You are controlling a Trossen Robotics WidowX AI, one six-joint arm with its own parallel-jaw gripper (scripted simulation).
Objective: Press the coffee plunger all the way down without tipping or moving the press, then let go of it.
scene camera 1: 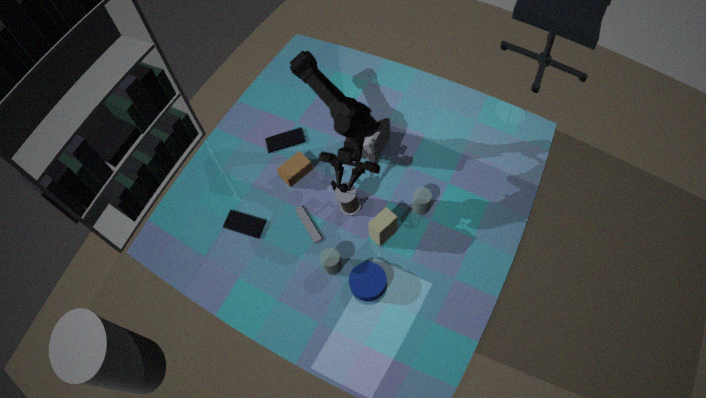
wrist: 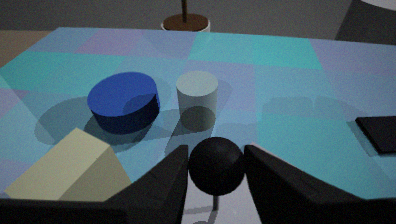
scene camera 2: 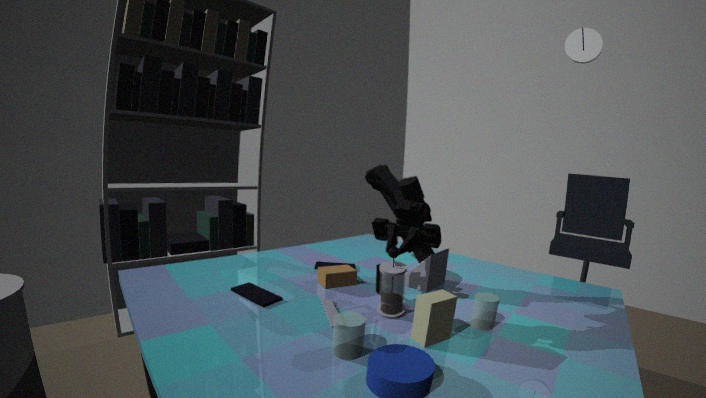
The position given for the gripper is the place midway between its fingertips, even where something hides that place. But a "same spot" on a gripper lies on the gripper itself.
Labels:
gripper: scene camera 1; wrist; scene camera 2 392, 252
orange box: scene camera 1; scene camera 2; not seen in the wrist view (out of frame)
same spot on gripper: (wrist: 273, 183) = (scene camera 1: 339, 177)
same spot on orange box: (scene camera 1: 296, 167) = (scene camera 2: 339, 270)

